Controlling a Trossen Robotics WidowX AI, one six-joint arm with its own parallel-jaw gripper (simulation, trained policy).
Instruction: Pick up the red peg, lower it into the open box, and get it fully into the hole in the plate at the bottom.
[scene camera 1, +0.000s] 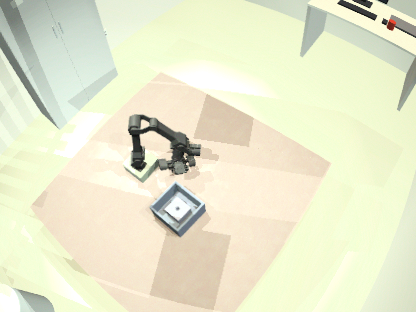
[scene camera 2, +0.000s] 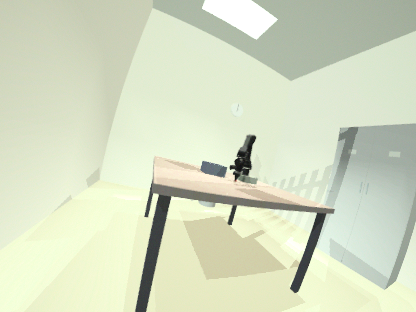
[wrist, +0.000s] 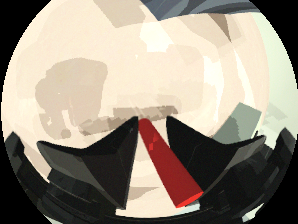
I see my gripper, a grey-blue box and a red peg.
